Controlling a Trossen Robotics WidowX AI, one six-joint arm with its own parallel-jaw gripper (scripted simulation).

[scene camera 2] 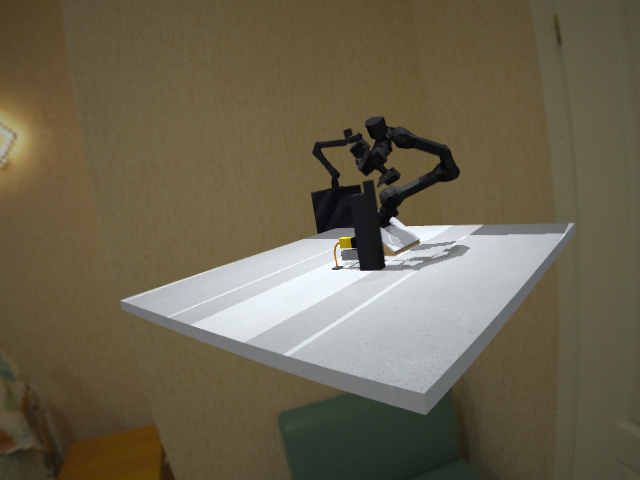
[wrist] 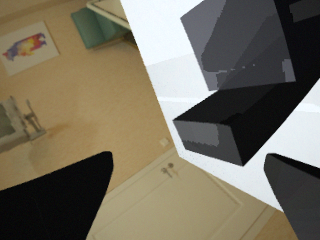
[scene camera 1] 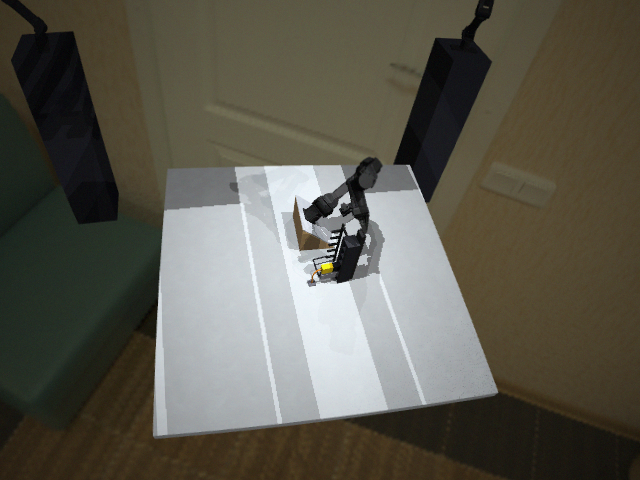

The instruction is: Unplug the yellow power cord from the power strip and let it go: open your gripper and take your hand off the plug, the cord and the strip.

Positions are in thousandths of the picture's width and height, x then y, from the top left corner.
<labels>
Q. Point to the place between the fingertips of my gripper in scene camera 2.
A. At 577, 372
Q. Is my gripper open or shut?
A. Open.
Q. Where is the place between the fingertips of my gripper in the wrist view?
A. At 592, 673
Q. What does my gripper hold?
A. Nothing.
</labels>
